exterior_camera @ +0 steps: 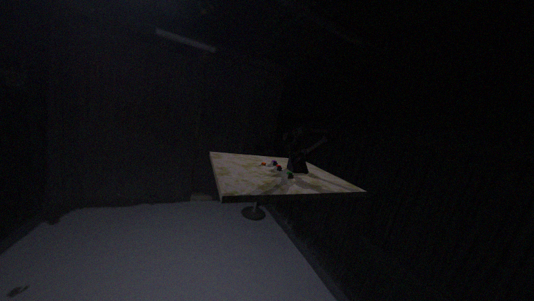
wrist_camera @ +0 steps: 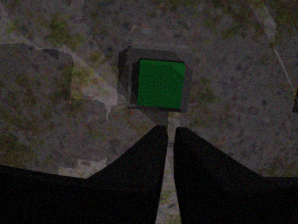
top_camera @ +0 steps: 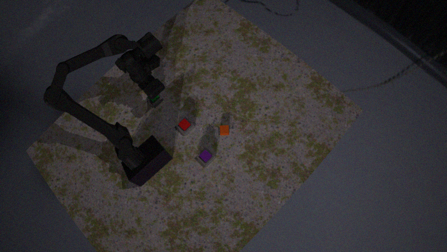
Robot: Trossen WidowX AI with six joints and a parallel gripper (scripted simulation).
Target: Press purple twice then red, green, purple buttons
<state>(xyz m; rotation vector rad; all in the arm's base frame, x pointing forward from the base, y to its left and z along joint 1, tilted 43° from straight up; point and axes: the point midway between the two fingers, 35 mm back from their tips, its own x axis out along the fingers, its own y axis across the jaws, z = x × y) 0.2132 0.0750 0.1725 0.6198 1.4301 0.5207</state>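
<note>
My gripper tip is now 310 mm to the left of the purple button, 90 mm above it and 30 mm past it. From my gripper tip the other things lie so: orange block (290 mm to the right, 110 mm below, 90 mm ahead); then green button (90 mm below); then red button (170 mm to the right, 90 mm below).
</note>
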